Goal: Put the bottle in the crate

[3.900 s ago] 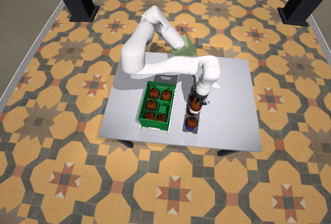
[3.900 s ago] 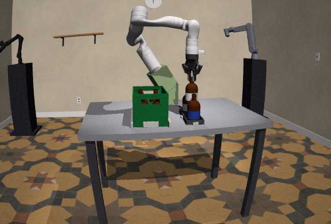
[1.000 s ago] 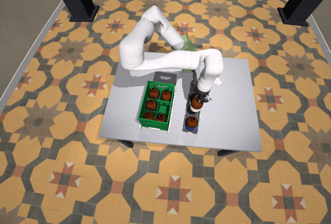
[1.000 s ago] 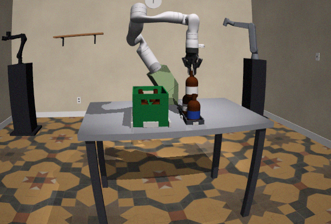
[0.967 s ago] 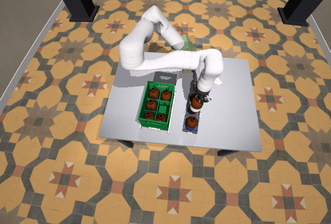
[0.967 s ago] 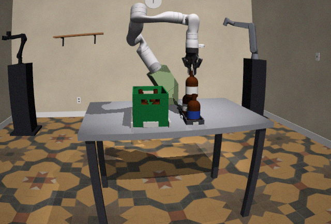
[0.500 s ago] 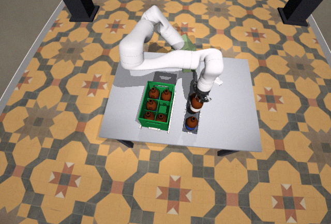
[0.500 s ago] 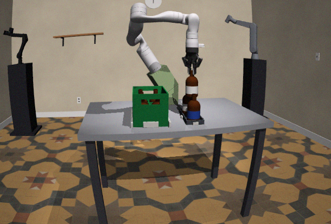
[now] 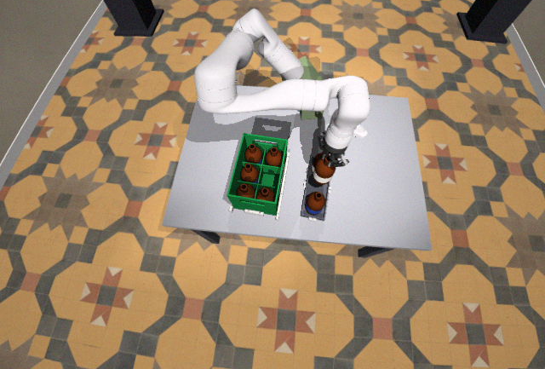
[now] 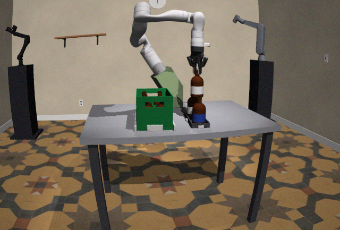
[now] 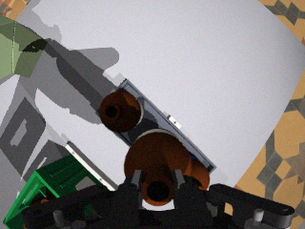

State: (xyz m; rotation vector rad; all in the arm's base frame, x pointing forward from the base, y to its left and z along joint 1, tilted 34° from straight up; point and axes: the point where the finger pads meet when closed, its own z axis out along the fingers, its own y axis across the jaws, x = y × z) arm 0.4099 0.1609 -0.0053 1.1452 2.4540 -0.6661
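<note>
Now: hand 70 mm above the brown bottle. The rest, counted from my hand: tray: 280 mm below; then white-label bottle: 90 mm behind, 10 mm to the left, 200 mm below; then crate: 10 mm behind, 250 mm to the right, 210 mm below.
</note>
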